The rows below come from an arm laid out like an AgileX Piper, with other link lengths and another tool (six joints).
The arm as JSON. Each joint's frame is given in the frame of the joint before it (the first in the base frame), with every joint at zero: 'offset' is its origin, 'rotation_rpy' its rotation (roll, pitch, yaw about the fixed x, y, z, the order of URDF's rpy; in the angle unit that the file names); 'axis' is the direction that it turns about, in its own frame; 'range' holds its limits. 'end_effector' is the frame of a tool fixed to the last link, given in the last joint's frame.
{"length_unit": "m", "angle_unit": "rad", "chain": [
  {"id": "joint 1", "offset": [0.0, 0.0, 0.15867], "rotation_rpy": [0.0, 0.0, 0.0], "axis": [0.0, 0.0, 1.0], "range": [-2.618, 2.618]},
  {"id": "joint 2", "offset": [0.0, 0.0, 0.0], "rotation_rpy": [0.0, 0.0, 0.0], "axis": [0.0, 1.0, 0.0], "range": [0.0, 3.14]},
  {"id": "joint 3", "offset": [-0.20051, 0.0, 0.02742], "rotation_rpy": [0.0, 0.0, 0.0], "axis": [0.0, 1.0, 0.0], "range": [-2.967, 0.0]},
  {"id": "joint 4", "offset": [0.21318, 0.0, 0.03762], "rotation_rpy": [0.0, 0.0, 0.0], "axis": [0.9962, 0.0, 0.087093], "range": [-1.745, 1.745]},
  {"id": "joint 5", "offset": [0.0, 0.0, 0.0], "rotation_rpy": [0.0, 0.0, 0.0], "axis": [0.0, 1.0, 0.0], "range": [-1.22, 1.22]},
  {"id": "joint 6", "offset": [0.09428, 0.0, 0.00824], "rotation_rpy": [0.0, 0.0, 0.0], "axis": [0.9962, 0.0, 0.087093], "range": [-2.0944, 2.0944]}
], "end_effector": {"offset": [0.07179, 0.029, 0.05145], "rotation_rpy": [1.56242, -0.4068, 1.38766]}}
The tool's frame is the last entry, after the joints.
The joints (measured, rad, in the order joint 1, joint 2, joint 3, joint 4, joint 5, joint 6), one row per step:
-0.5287, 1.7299, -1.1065, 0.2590, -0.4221, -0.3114
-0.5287, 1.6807, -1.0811, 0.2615, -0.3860, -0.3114
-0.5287, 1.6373, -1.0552, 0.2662, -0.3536, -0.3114
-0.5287, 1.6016, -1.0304, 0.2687, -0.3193, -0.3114
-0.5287, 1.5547, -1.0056, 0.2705, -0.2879, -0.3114
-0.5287, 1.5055, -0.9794, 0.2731, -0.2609, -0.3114
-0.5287, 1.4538, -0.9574, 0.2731, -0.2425, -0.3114
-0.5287, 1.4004, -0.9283, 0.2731, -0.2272, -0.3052
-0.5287, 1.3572, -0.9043, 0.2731, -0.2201, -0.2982
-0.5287, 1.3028, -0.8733, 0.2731, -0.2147, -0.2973
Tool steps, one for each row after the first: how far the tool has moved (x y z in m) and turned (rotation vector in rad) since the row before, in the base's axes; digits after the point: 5 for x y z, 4 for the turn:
-0.00576, 0.00460, 0.00546, 0.0115, 0.0061, 0.0068
-0.00555, 0.00413, 0.00310, 0.0140, 0.0078, 0.0051
-0.00459, 0.00398, -0.00033, 0.0168, 0.0159, 0.0068
-0.00601, 0.00480, 0.00443, 0.0088, 0.0043, 0.0066
-0.00664, 0.00492, 0.00517, 0.0063, -0.0002, 0.0054
-0.00700, 0.00499, 0.00870, -0.0043, -0.0114, 0.0045
-0.00792, 0.00507, 0.00684, 0.0016, -0.0125, 0.0028
-0.00671, 0.00391, 0.00591, 0.0001, -0.0149, 0.0007
-0.00852, 0.00520, 0.00699, -0.0080, -0.0165, 0.0012

